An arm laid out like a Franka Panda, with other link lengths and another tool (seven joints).
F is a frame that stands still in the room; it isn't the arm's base.
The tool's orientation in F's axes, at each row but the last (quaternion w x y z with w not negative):
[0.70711 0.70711 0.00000 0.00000]
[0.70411 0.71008 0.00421 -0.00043]
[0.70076 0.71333 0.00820 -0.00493]
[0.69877 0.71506 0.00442 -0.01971]
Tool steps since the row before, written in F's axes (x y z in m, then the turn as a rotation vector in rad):
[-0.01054 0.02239 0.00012 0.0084 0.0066 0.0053]
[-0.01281 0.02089 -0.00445 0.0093 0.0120 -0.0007]
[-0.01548 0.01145 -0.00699 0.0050 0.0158 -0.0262]
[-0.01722 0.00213 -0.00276 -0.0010 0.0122 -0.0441]
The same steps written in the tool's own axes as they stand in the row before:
[-0.01054 0.00012 -0.02239 0.0084 0.0053 -0.0066]
[-0.01267 -0.00471 -0.02092 0.0094 -0.0007 -0.0119]
[-0.01529 -0.00748 -0.01139 0.0056 -0.0264 -0.0153]
[-0.01716 -0.00339 -0.00169 0.0003 -0.0444 -0.0112]

